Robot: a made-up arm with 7 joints. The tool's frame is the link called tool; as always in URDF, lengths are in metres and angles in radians. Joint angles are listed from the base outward.
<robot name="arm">
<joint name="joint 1" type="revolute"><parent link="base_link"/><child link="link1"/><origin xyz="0.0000 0.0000 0.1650" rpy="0.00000 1.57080 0.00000"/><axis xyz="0 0 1"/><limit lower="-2.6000" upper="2.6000"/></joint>
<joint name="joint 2" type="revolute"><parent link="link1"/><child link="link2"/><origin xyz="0.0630 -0.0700 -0.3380" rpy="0.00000 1.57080 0.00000"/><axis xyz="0 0 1"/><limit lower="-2.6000" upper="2.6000"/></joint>
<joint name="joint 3" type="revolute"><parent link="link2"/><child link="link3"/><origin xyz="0.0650 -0.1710 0.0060" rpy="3.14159 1.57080 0.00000"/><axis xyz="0 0 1"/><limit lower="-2.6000" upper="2.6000"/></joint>
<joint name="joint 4" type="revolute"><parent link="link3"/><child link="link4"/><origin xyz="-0.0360 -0.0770 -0.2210" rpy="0.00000 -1.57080 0.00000"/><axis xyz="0 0 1"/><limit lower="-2.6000" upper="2.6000"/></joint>
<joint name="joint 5" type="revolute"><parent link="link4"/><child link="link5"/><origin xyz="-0.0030 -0.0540 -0.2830" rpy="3.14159 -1.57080 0.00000"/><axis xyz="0 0 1"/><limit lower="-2.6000" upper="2.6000"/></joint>
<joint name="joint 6" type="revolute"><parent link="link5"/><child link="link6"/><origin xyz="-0.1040 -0.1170 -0.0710" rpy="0.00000 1.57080 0.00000"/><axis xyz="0 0 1"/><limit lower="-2.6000" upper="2.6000"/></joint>
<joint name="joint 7" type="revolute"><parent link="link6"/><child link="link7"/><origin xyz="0.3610 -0.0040 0.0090" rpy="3.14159 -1.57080 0.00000"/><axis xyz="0 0 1"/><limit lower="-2.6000" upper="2.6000"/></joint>
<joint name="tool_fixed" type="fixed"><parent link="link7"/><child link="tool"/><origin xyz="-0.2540 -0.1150 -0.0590" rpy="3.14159 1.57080 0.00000"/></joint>
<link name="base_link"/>
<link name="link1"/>
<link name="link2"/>
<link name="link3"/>
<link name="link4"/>
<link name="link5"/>
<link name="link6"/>
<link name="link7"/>
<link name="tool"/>
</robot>
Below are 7 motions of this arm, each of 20 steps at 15 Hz.
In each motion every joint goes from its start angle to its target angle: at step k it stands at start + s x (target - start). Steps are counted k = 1, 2, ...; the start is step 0. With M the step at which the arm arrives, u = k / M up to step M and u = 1 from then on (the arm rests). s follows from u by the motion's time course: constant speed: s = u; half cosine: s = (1 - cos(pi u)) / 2; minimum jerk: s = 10 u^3 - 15 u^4 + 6 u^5.
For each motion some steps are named. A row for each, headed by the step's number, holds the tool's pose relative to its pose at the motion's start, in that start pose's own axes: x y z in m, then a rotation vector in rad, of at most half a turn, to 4 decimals.
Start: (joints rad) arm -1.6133 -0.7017 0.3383 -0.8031 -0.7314 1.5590 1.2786
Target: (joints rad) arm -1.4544 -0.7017 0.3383 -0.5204 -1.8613 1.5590 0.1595
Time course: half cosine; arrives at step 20
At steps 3, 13, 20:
3: -0.0023 -0.0011 0.0038 0.0570 -0.0044 -0.0625
13: -0.1172 0.0411 -0.0251 0.6368 -0.3796 -0.7372
20: -0.1752 0.1121 -0.0809 0.7803 -0.6854 -0.9055

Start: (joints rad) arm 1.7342 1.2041 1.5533 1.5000 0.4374 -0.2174 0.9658
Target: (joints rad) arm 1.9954 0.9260 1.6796 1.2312 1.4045 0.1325 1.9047
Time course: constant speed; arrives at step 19
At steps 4, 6, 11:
4: 0.0404 0.0375 0.0274 -0.0413 0.0939 -0.0278
6: 0.0630 0.0552 0.0421 -0.0604 0.1487 -0.0331
11: 0.1244 0.0956 0.0798 -0.1027 0.3019 -0.0183

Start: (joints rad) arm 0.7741 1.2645 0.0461 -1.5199 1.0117 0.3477 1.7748
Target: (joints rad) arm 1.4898 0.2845 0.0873 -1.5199 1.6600 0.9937 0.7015
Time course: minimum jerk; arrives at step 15
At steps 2, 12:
2: -0.0064 -0.0195 -0.0021 0.0410 -0.0050 0.0211
12: 0.2941 -0.5402 -0.5384 1.3119 0.1865 1.3548

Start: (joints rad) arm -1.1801 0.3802 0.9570 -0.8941 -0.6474 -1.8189 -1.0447
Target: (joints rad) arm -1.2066 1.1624 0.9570 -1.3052 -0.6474 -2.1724 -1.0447
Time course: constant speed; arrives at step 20
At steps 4, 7, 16, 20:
4: 0.1202 0.0339 0.0254 -0.0224 0.0780 -0.0909
7: 0.2138 0.0466 0.0474 -0.0284 0.1407 -0.1603
16: 0.4969 0.0131 0.1253 0.0132 0.3419 -0.3679
20: 0.6155 -0.0374 0.1634 0.0613 0.4332 -0.4564

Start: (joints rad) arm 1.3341 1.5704 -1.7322 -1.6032 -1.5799 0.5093 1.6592
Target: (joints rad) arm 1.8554 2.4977 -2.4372 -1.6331 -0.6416 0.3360 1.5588
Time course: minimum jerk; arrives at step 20
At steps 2, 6, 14, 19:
2: -0.0002 -0.0025 -0.0035 0.0172 -0.0074 0.0016
6: -0.0020 -0.0400 -0.0777 0.3217 -0.1553 0.0243
14: 0.1080 0.0464 -0.4686 1.4263 -1.1232 0.0665
19: 0.1818 0.1084 -0.5258 1.5984 -1.4384 0.0851

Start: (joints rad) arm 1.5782 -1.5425 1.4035 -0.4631 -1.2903 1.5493 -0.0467
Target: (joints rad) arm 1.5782 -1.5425 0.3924 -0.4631 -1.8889 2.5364 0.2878
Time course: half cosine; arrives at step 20
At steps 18, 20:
18: -0.4250 0.2336 -0.2531 0.3703 -1.2306 -0.4638
20: -0.4348 0.2333 -0.2587 0.3994 -1.2480 -0.4684

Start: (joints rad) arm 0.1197 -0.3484 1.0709 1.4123 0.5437 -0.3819 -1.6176
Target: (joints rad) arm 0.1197 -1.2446 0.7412 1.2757 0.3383 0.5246 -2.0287
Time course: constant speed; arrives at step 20
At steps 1, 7, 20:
1: 0.0123 0.0176 -0.0243 -0.0256 -0.0170 -0.0229
7: 0.0845 0.0886 -0.1792 -0.1910 -0.1094 -0.1123
20: 0.1945 0.0478 -0.4761 -0.5408 -0.1608 -0.0553

